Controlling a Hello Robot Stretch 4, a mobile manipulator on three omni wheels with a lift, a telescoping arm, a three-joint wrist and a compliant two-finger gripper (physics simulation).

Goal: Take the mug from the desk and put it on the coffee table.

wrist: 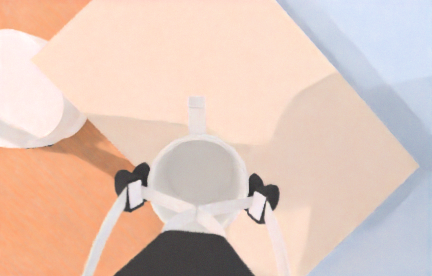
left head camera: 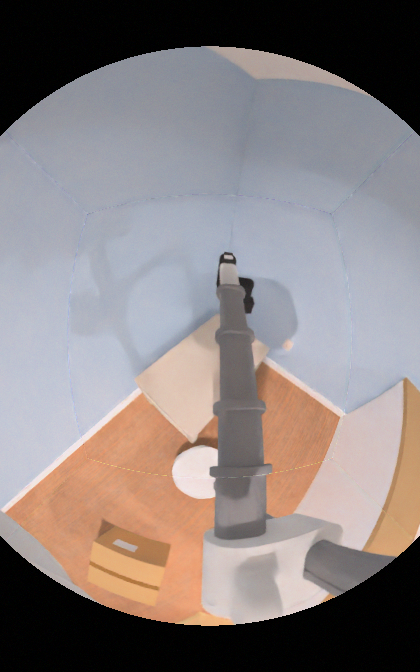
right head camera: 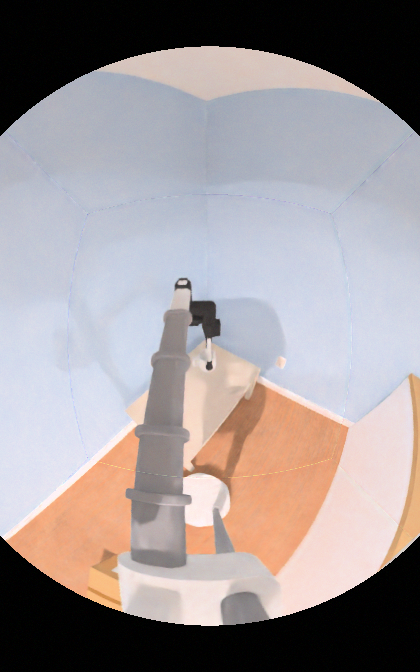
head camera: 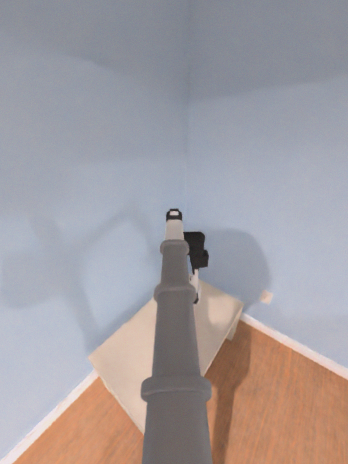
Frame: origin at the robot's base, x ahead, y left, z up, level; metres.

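Where they show: gripper, between the fingertips: (wrist: 198,183).
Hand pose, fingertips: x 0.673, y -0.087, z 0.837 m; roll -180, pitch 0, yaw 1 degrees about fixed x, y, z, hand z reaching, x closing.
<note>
After its pixels a point has its place.
A white mug (wrist: 200,162) {x 0.672, y -0.071, z 0.805 m} is held between the two black fingertips of my gripper (wrist: 198,183) {x 0.673, y -0.087, z 0.837 m} in the wrist view, its opening facing the camera and its handle pointing away from the gripper's body. In the right head view the mug (right head camera: 200,361) shows partly behind the gripper (right head camera: 209,365). The gripper is shut on the mug. The beige coffee table (head camera: 125,360) {x 0.558, y 0.279, z 0.422 m} (left head camera: 175,375) (right head camera: 205,415) (wrist: 200,60) {x 0.644, y 0.127, z 0.422 m} stands in the wall corner, and the mug is above its top. The gap between them is hard to judge. The arm hides part of the table in the head views. The desk is not clearly identifiable.
The white round base (left head camera: 192,472) (right head camera: 202,500) (wrist: 30,95) {x 0.081, y -0.009, z 0.187 m} is on the floor near the table's front corner. A wooden box-like cabinet (left head camera: 127,570) (right head camera: 102,585) is at the lower left. A long white and wooden piece of furniture (left head camera: 370,460) (right head camera: 370,480) is at the right. Blue walls meet behind the table.
</note>
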